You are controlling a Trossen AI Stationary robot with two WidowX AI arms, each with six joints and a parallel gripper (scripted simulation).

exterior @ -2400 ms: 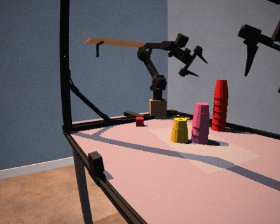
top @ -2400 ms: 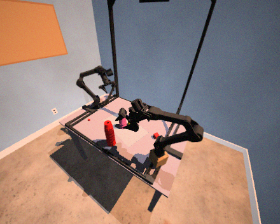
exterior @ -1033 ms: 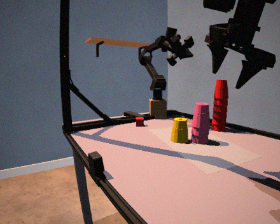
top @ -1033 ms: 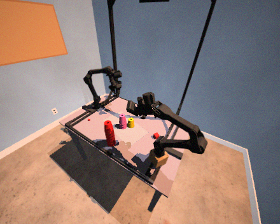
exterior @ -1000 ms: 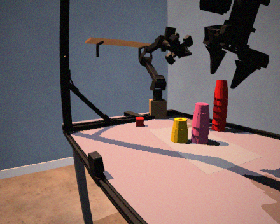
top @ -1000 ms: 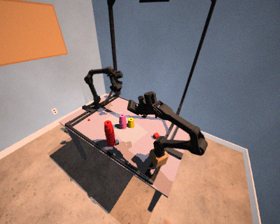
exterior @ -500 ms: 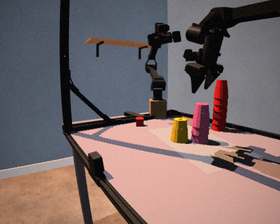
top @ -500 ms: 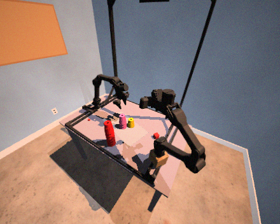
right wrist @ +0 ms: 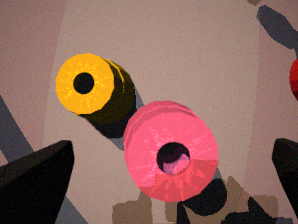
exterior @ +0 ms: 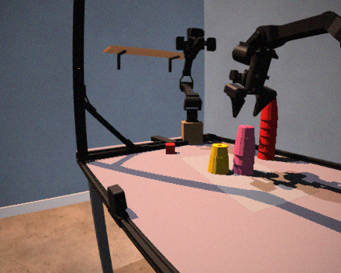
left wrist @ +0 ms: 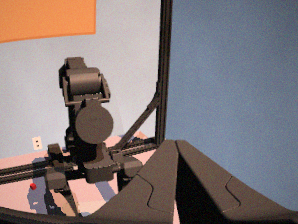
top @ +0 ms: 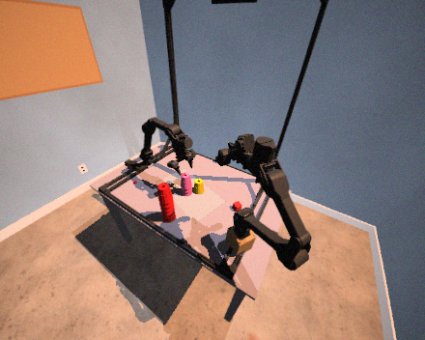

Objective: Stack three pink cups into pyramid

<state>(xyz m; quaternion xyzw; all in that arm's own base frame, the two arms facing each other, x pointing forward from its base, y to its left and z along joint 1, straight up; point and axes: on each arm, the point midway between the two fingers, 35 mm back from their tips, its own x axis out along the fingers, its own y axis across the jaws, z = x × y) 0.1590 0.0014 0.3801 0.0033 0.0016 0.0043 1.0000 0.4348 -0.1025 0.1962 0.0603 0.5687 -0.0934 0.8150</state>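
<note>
My right gripper is now 22 cm above the pale mat and 1 cm past it. The rest, counted from my right hand: red block: 32 cm to the left, 20 cm below, 14 cm behind; yellow cup: 16 cm below, 7 cm behind, 5 cm to the left.
</note>
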